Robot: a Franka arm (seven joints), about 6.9 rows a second.
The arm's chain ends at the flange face. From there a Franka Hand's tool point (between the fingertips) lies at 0.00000 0.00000 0.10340 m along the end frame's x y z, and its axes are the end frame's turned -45 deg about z.
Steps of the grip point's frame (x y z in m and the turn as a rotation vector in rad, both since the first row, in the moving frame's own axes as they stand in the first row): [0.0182 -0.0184 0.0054 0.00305 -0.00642 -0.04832]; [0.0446 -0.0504 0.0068 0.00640 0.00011 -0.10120]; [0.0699 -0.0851 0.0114 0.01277 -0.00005 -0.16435]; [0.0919 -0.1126 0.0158 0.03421 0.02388 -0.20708]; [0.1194 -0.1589 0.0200 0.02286 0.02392 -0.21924]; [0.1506 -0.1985 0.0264 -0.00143 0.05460 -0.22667]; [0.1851 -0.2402 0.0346 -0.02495 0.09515 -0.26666]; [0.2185 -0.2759 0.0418 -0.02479 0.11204 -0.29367]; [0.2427 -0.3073 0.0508 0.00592 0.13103 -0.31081]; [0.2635 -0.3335 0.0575 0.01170 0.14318 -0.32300]
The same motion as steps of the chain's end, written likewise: [0.0005 -0.0261 0.0054 -0.00238 -0.00670 -0.04832]; [-0.0036 -0.0667 0.0068 0.00460 -0.00445 -0.10120]; [-0.0097 -0.1088 0.0114 0.00899 -0.00907 -0.16435]; [-0.0134 -0.1405 0.0159 0.04108 -0.00730 -0.20708]; [-0.0276 -0.1934 0.0201 0.03308 0.00075 -0.21924]; [-0.0375 -0.2425 0.0266 0.03760 0.03962 -0.22667]; [-0.0469 -0.2945 0.0351 0.04964 0.08492 -0.26666]; [-0.0495 -0.3419 0.0425 0.06170 0.09675 -0.29367]; [-0.0531 -0.3777 0.0517 0.09684 0.08847 -0.31081]; [-0.0571 -0.4095 0.0586 0.10952 0.09297 -0.32300]
